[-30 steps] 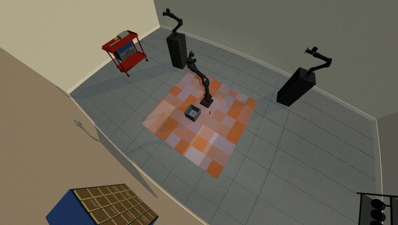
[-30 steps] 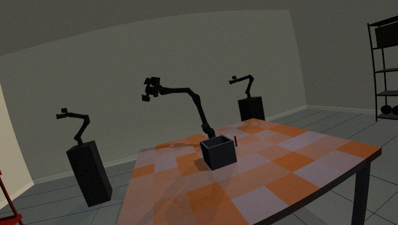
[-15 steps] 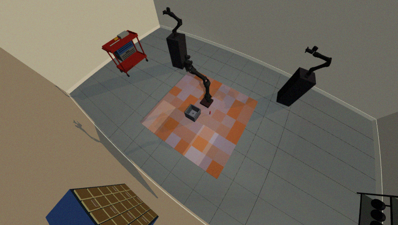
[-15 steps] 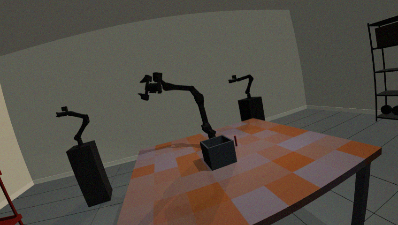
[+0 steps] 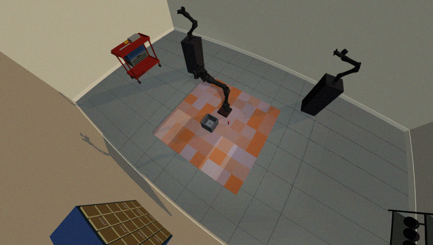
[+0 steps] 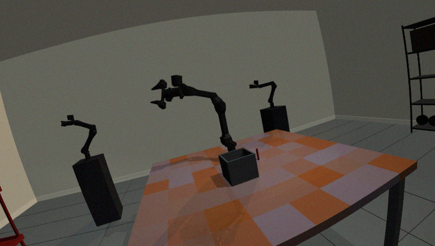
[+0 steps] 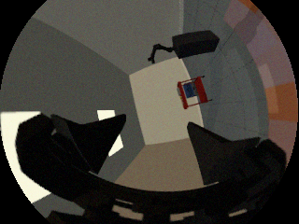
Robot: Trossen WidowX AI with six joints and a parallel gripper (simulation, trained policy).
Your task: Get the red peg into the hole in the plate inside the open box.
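Right now my gripper tip is 240 mm short of the red peg, 550 mm to the right of it and 530 mm above it.
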